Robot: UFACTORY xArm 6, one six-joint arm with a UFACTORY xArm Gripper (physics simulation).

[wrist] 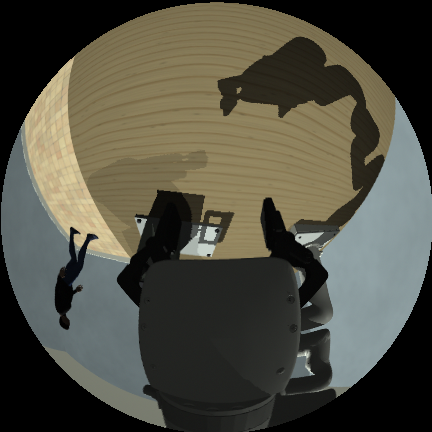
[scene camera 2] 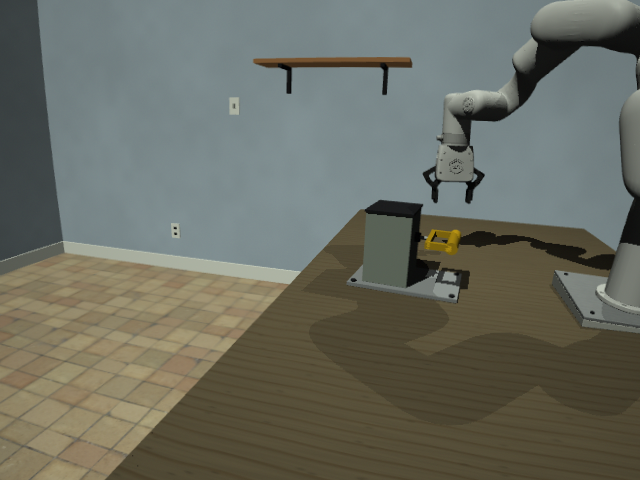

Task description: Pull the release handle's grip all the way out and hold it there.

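The release handle's yellow grip sticks out from the right side of a grey-green box with a black top, in the scene view. A short dark rod joins the grip to the box. The box stands on a light metal base plate. My gripper is open and empty, above the grip and apart from it. In the wrist view the grip does not show; the gripper body and left finger cover part of that area.
The wooden table carries the box and, to the right, the arm's mounting plate. A wall shelf hangs behind. A person stands beyond the table's edge in the wrist view.
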